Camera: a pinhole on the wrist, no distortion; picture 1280 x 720 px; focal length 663.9 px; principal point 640.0 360.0 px. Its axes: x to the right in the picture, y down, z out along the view. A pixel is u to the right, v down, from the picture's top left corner.
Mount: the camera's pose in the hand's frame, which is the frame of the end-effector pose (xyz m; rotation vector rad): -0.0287 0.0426 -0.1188 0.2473 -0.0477 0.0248
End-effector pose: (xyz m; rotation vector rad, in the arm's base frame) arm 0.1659 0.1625 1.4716 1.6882 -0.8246 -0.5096
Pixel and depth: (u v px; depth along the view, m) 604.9 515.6 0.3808
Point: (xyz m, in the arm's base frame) -0.0791 0.0318 1.4257
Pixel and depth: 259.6 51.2 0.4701
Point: -0.1551 0.2537 1.0942
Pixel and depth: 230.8 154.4 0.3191
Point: -0.0653 0.2527 1.2796
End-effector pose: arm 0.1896 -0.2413 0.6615 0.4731 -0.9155 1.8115
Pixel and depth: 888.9 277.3 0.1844
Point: 0.1923 -0.2607 0.7292
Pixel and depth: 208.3 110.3 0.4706
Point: 0.5364 -0.6167 0.6946
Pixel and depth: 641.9 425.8 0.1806
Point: 0.1853 -0.3132 0.6693
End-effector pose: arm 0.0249 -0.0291 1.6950 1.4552 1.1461 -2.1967
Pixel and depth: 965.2 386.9 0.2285
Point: -0.0823 -0.0943 1.6534
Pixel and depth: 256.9 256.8 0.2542
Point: 0.0015 -0.1064 1.9039
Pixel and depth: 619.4 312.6 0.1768
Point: 0.0041 -0.0646 1.7461
